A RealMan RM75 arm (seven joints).
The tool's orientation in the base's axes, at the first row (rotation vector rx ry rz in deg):
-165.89 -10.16 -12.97
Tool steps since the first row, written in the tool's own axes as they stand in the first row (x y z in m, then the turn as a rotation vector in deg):
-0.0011 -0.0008 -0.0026 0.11 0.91 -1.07
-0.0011 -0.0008 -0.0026 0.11 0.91 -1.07
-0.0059 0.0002 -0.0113 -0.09 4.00 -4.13
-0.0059 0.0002 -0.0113 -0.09 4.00 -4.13
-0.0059 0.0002 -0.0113 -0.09 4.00 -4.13
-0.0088 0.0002 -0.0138 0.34 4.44 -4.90
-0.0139 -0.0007 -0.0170 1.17 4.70 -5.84
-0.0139 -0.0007 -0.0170 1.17 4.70 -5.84
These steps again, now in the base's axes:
-0.0015 0.0000 0.0025 0.08 -1.12 0.85
-0.0015 0.0000 0.0025 0.08 -1.12 0.85
-0.0073 -0.0035 0.0098 -0.11 -4.86 3.08
-0.0073 -0.0035 0.0098 -0.11 -4.86 3.08
-0.0073 -0.0035 0.0098 -0.11 -4.86 3.08
-0.0105 -0.0044 0.0118 0.26 -5.42 3.79
-0.0161 -0.0048 0.0142 0.98 -5.81 4.78
-0.0161 -0.0048 0.0142 0.98 -5.81 4.78

